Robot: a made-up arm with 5 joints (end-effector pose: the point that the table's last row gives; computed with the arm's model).
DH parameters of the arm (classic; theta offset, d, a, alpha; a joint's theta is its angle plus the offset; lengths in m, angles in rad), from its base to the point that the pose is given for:
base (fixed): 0 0.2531 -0.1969 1.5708
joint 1: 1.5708 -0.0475 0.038 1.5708
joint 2: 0 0.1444 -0.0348 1.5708
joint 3: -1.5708 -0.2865 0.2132 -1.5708
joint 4: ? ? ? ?
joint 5: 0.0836 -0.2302 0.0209 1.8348
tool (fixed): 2.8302 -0.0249 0 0
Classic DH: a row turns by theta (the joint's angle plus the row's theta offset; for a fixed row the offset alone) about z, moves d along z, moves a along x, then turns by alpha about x.
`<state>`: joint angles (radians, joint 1 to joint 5).
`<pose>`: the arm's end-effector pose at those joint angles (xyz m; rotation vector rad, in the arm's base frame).
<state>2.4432 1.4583 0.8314 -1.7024 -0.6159</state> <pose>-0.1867 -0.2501 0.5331 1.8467 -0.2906 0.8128</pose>
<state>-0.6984 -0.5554 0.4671 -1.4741 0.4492</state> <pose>0.1313 -0.0895 0.5195 -0.3909 -1.0884 -1.5269</pose>
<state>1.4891 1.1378 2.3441 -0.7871 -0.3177</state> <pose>0.0768 -0.0234 0.6727 0.5341 0.7518 -0.3058</pose>
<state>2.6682 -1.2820 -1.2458 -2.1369 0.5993</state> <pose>-0.2171 -0.2036 -0.0826 -0.7923 0.3858 -1.4293</pose>
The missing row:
joint 4: -0.2068 0 -0.0312 3.1416
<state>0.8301 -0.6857 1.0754 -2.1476 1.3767</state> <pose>-0.3872 -0.0404 0.7388 0.6631 1.7173 1.0233</pose>
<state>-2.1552 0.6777 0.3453 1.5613 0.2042</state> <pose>-0.1342 -0.3178 0.2158 -1.8829 -1.7063 1.2855</pose>
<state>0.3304 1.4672 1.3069 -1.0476 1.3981</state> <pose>0.1885 -0.1779 0.0995 0.3822 0.2565 -2.0121</pose>
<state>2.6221 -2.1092 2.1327 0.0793 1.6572</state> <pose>-0.7008 0.1689 0.2086 -0.6224 0.1568 1.8173</pose>
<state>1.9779 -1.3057 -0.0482 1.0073 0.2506</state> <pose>-0.4635 0.1532 0.0433 0.0804 -1.5429 -0.1553</pose>
